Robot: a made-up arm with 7 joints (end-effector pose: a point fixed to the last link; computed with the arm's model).
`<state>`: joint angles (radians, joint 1 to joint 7).
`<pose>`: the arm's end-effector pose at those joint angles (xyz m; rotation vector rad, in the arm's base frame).
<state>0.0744 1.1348 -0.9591 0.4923 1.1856 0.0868 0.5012</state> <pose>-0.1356 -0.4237 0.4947 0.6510 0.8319 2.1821</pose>
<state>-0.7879 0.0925 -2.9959 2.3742 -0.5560 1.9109 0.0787</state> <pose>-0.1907 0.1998 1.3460 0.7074 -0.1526 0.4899</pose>
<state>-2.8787 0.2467 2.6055 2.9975 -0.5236 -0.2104 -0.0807</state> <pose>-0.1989 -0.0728 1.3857 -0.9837 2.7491 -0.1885</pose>
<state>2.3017 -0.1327 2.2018 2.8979 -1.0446 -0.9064 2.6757</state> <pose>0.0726 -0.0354 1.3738 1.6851 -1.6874 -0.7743</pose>
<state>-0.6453 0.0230 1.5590 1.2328 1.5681 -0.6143 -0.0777</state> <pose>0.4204 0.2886 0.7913 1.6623 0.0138 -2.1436</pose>
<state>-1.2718 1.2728 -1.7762 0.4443 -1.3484 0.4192 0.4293</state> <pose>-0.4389 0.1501 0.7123 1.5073 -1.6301 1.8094</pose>
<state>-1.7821 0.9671 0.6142 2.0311 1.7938 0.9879 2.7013</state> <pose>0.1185 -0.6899 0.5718 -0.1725 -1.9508 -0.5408</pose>
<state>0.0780 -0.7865 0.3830 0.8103 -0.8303 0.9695 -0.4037</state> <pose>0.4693 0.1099 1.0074 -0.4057 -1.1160 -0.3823</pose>
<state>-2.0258 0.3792 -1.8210 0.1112 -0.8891 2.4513 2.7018</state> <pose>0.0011 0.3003 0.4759 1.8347 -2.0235 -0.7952</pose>
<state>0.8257 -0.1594 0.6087 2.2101 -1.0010 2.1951 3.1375</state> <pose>0.1839 0.2913 1.3556 -1.0599 -0.1235 2.1472</pose>
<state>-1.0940 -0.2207 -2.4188 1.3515 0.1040 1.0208 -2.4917</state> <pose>-0.5191 0.2811 0.7445 -0.3717 -0.1255 -2.6393</pose>
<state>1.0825 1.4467 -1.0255 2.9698 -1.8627 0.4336 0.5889</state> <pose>0.4142 0.5646 0.7745 0.1361 -2.1508 0.9205</pose>
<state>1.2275 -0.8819 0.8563 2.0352 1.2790 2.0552 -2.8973</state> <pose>-0.3370 0.0216 1.2876 -0.4400 0.1599 -2.0193</pose>
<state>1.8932 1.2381 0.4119 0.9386 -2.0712 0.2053 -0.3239</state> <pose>-0.1659 -0.0034 0.2352 0.1139 0.3717 2.8928</pose>
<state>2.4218 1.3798 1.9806 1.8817 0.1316 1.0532 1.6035</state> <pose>-0.6068 -0.1569 0.9354 -1.8414 0.1773 0.3327</pose>
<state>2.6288 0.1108 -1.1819 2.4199 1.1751 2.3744 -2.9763</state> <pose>0.0231 0.4231 1.2626 -0.9159 -0.0713 -2.4191</pose>
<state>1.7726 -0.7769 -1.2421 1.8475 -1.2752 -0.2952 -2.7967</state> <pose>0.5325 -0.1150 1.1886 -1.6007 -1.9548 1.0622</pose>
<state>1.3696 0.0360 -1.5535 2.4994 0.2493 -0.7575 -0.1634</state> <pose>0.2637 -0.1089 1.3619 -1.9356 2.2595 0.0125</pose>
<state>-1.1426 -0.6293 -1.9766 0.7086 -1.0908 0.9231 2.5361</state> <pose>-0.4525 -0.1480 0.4599 0.2162 -0.0881 -0.0910</pose>
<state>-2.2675 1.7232 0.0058 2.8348 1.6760 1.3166 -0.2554</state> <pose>-0.4417 -0.4797 0.4591 -1.6514 0.6553 1.4946</pose>
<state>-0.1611 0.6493 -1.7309 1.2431 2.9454 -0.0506 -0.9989</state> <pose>-0.1250 -0.5650 0.8069 -0.5457 1.3566 1.1010</pose>
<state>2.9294 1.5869 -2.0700 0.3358 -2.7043 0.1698 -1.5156</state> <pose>0.3938 0.1854 0.8413 2.1573 -0.4807 -1.4819</pose>
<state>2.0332 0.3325 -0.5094 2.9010 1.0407 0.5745 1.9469</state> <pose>0.0538 0.3151 1.4014 0.1145 2.2619 -0.9778</pose>
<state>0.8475 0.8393 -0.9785 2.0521 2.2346 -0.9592 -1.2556</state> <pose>0.6417 0.0191 0.8304 0.8750 -1.8223 -2.0514</pose>
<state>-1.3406 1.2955 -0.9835 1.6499 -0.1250 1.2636 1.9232</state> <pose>-0.4714 -0.4902 0.5343 1.1912 0.3240 0.6673</pose>
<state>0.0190 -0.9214 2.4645 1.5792 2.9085 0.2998 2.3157</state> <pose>-0.3780 0.3239 0.5135 1.3512 -0.4669 2.2079</pose>
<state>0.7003 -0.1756 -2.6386 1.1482 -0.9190 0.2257 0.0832</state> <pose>-0.1782 -0.5573 0.7077 -0.7682 -0.9068 -2.5812</pose>
